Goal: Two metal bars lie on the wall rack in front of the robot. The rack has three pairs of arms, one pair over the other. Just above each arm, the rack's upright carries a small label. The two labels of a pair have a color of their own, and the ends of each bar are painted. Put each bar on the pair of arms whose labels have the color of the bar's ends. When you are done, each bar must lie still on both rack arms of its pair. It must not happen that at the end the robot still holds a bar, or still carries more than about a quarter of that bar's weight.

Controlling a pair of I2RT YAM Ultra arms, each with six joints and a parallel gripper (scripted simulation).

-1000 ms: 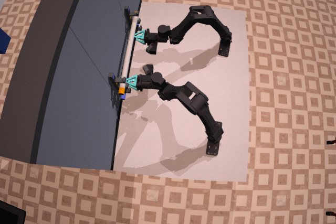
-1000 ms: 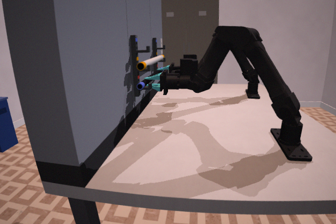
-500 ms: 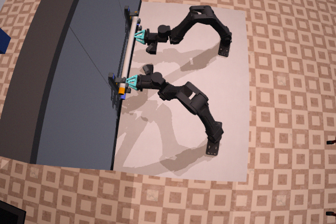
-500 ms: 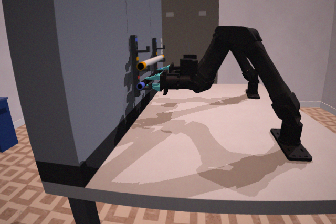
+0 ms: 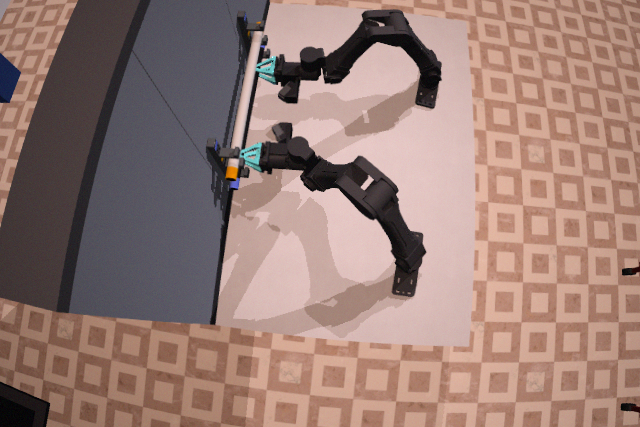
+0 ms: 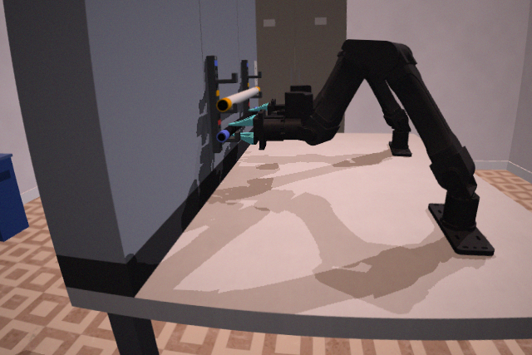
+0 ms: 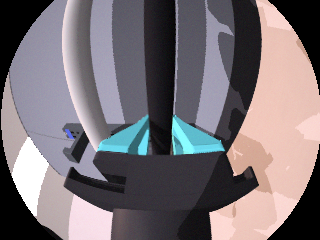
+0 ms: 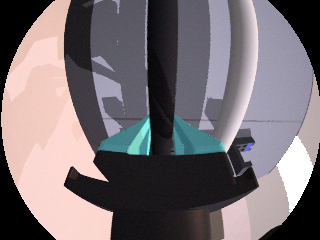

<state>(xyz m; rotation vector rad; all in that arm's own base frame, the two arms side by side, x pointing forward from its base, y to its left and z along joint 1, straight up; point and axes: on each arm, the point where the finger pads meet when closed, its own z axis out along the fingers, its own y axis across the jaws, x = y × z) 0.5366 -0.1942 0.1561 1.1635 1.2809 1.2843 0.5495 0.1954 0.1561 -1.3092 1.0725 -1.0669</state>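
Now: right hand 140 mm to the right of the dark metal bar and 10 mm past it. From my right hand the other things lie so: pale metal bar: 130 mm to the left, 80 mm above, 20 mm behind; tall grey wall panel: 270 mm above, 190 mm to the left, 90 mm ahead.
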